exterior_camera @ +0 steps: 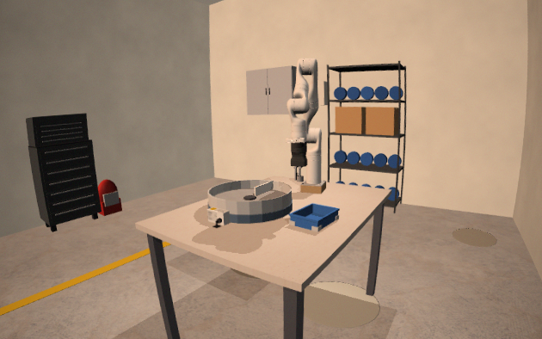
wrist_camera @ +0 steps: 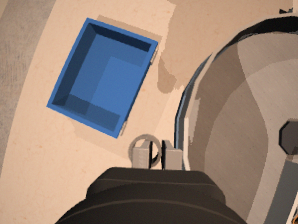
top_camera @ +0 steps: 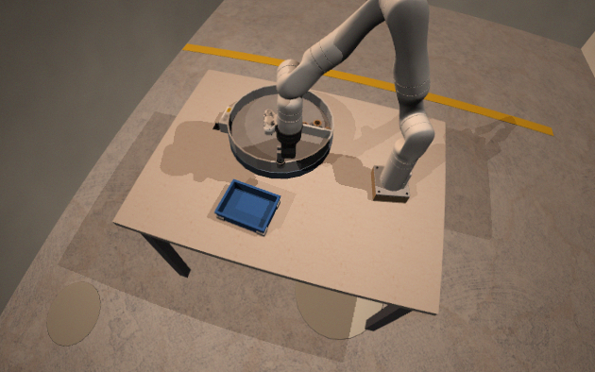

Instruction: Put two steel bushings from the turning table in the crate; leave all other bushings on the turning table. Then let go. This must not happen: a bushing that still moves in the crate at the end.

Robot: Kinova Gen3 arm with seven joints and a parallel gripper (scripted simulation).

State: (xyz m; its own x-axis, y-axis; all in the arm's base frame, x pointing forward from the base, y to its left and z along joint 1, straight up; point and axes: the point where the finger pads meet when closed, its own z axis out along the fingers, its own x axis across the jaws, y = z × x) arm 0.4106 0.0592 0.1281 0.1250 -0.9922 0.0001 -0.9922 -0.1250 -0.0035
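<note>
My gripper is now 100 mm short of the blue crate, 120 mm to the right of it and 150 mm above it.
</note>
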